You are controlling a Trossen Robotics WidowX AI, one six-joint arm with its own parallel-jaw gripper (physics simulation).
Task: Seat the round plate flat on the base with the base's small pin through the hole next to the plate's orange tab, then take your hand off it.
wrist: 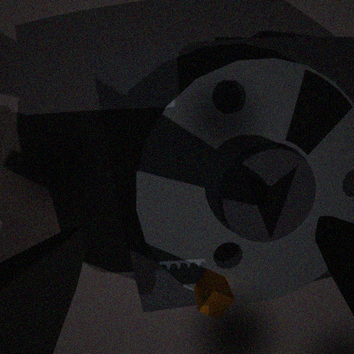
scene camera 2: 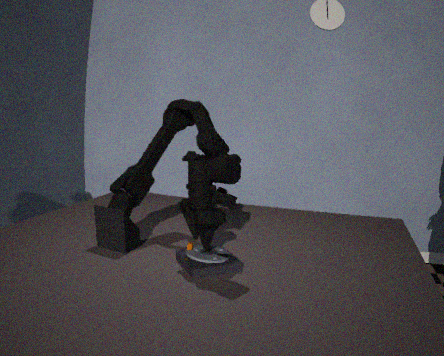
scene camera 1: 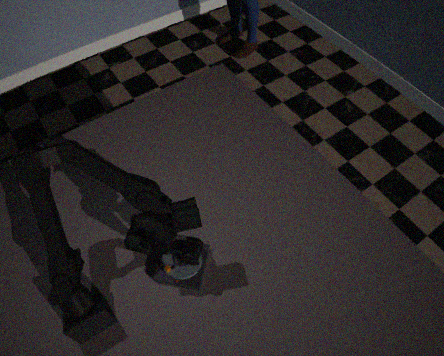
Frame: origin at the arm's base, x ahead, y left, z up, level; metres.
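Where they show: gripper, fingertip midpoint: (scene camera 2: 201, 244) (scene camera 1: 169, 258); arm's base, origin of the base link: (scene camera 2: 115, 216) (scene camera 1: 82, 312).
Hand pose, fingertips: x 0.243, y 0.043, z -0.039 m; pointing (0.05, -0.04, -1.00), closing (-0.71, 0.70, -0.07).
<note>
Things, the pixels of their top centre, and the offset from my fingertips. Level surfaces: height alone.
- pale round plate, middle of its top: (scene camera 2: 208, 245) (scene camera 1: 181, 256) dx +0.028, dy -0.014, dz +0.008 m
- dark square base, middle of its top: (scene camera 2: 208, 251) (scene camera 1: 181, 259) dx +0.027, dy -0.015, dz -0.009 m
- brown table top, its level: dz -0.047 m
The pale round plate (scene camera 1: 186, 274) (scene camera 2: 204, 258) (wrist: 170, 212) lies over the dark square base (scene camera 1: 198, 283) (scene camera 2: 216, 270) (wrist: 165, 296) and looks about level. It has a large centre hole, small round holes and a dark wedge. Its orange tab (scene camera 1: 168, 269) (scene camera 2: 189, 246) (wrist: 214, 294) stands at the rim; one small hole (wrist: 228, 255) is next to it. I cannot make out the pin, nor tell whether it is through that hole. My gripper (scene camera 1: 186, 254) (scene camera 2: 202, 244) (wrist: 202, 234) is open and empty, low over the plate, fingers apart; the right finger overlaps the plate's edge in the wrist view.
The base rests on the brown table top (scene camera 1: 310, 260) (scene camera 2: 320, 280). The arm's links reach in from the left and shadows fall around the base. A person's legs (scene camera 1: 245, 25) show on the checkered floor beyond the table's far corner. A wall clock (scene camera 2: 327, 14) hangs behind.
</note>
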